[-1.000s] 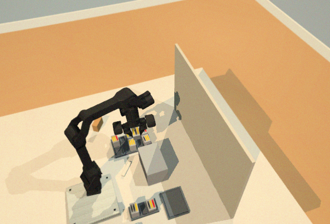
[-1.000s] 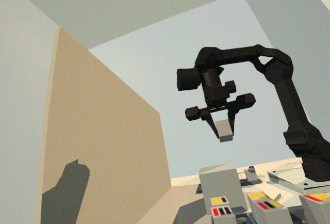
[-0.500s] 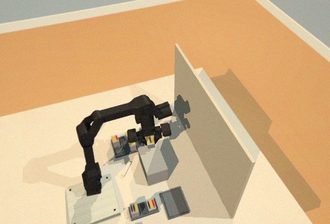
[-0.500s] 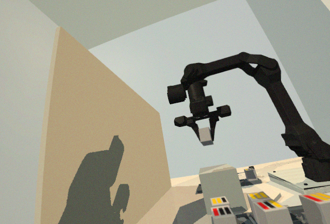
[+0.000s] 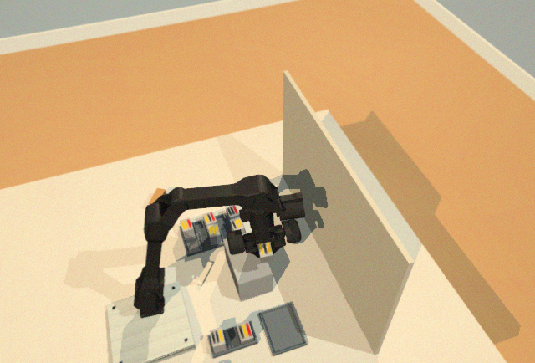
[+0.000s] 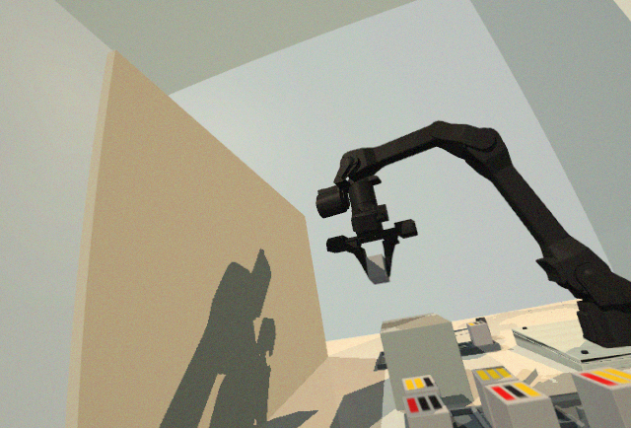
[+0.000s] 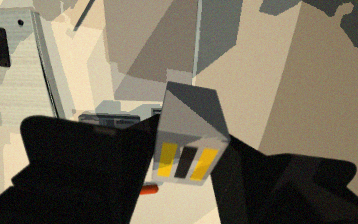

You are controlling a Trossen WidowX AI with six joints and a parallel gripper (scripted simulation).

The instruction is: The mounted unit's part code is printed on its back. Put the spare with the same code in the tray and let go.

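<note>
My gripper tip is 17 cm above the small rack, 14 cm to the left of it and 12 cm past it. Also, from my gripper tip: mounted unit (13 cm below, 7 cm to the left, 5 cm behind); tan wall panel (20 cm ahead, 10 cm to the left, 4 cm above); thin stick (18 cm below, 18 cm behind, 9 cm to the left).
</note>
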